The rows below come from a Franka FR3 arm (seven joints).
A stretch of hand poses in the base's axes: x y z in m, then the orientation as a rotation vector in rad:
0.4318, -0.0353, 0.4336, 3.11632, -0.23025, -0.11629
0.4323, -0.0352, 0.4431, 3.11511, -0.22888, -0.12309
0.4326, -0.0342, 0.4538, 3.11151, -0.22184, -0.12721
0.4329, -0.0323, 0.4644, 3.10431, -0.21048, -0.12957
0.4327, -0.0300, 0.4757, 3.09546, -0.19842, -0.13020
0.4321, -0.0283, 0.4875, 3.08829, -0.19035, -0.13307
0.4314, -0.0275, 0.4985, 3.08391, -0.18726, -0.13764
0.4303, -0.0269, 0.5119, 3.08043, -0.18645, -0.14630
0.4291, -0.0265, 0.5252, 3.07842, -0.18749, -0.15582
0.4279, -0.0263, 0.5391, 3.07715, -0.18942, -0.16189
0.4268, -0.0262, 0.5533, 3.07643, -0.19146, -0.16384
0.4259, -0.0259, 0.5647, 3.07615, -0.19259, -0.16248
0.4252, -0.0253, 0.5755, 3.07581, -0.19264, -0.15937
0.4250, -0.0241, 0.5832, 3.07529, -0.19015, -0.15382
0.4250, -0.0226, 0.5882, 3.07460, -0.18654, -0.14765
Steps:
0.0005, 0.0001, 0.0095, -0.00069, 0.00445, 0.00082
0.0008, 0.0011, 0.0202, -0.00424, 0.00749, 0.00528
0.0011, 0.0030, 0.0308, -0.01170, 0.00982, 0.01250
0.0009, 0.0053, 0.0421, -0.02093, 0.01122, 0.02021
0.0003, 0.0070, 0.0539, -0.02810, 0.01385, 0.02537
-0.0004, 0.0078, 0.0649, -0.03215, 0.01725, 0.02733
-0.0015, 0.0084, 0.0783, -0.03483, 0.02317, 0.02778
-0.0027, 0.0088, 0.0916, -0.03587, 0.02948, 0.02704
-0.0039, 0.0090, 0.1055, -0.03646, 0.03348, 0.02574
-0.0050, 0.0091, 0.1197, -0.03691, 0.03479, 0.02440
-0.0059, 0.0094, 0.1311, -0.03728, 0.03394, 0.02368
-0.0066, 0.0100, 0.1419, -0.03792, 0.03198, 0.02367
-0.0068, 0.0112, 0.1496, -0.03908, 0.02850, 0.02532
-0.0068, 0.0127, 0.1546, -0.04048, 0.02464, 0.02770

